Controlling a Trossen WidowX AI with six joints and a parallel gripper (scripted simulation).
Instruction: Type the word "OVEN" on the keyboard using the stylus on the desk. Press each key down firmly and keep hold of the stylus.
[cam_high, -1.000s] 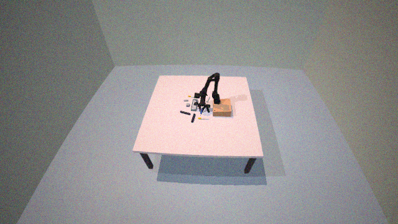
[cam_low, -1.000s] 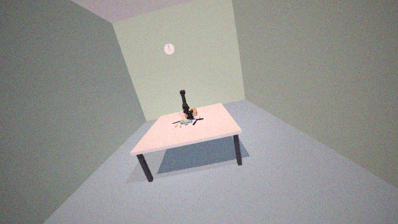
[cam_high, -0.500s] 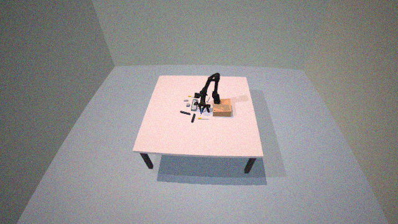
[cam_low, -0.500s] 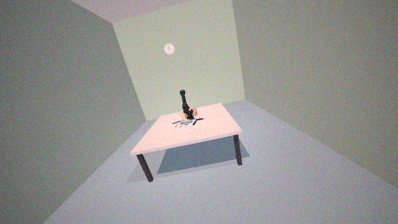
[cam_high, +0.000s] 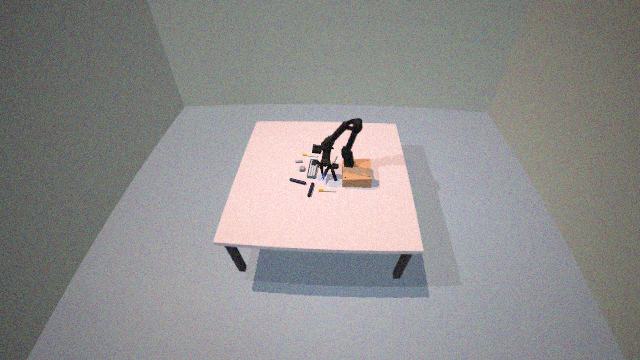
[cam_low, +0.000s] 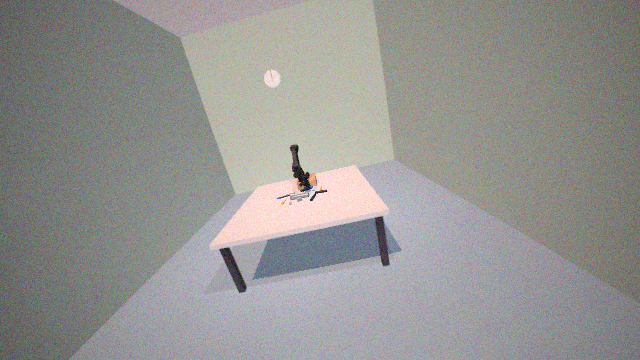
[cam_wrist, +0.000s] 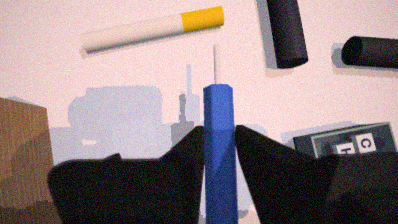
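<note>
My gripper tip is 1 cm to the right of the blue stylus.
</note>
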